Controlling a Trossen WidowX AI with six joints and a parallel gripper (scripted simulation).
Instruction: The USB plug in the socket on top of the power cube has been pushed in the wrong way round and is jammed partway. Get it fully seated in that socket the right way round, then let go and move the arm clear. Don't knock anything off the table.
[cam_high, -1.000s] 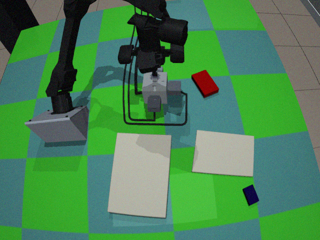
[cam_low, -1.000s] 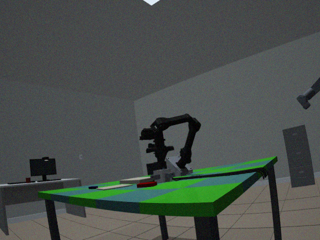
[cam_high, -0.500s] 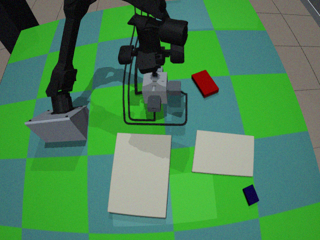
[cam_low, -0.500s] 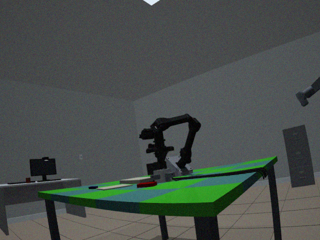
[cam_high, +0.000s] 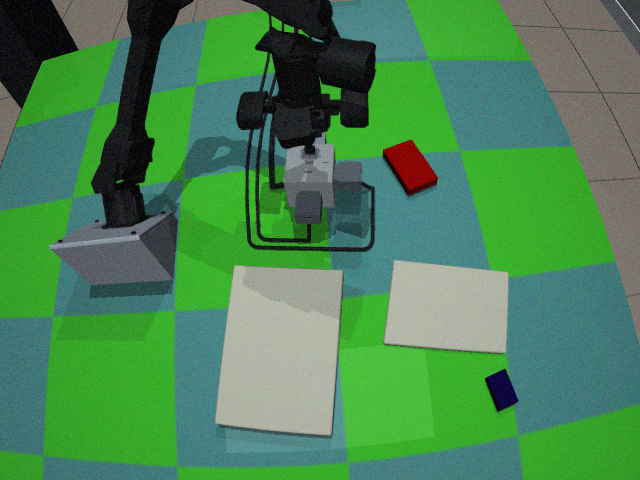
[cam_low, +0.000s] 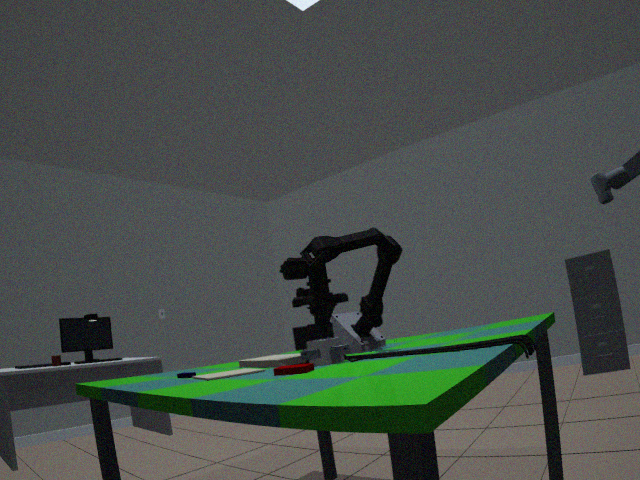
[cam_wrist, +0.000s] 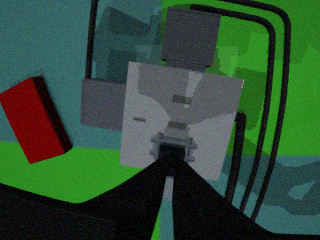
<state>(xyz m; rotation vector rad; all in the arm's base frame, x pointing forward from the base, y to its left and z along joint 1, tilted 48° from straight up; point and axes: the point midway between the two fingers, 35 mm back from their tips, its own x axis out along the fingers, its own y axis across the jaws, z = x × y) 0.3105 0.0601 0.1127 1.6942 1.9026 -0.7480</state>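
My gripper tip is 2 cm above the dark USB plug. Also, from my gripper tip: blue block (37 cm to the right, 30 cm ahead, 10 cm below); then red block (17 cm ahead, 10 cm below, 3 cm to the left); then USB socket (4 cm below).
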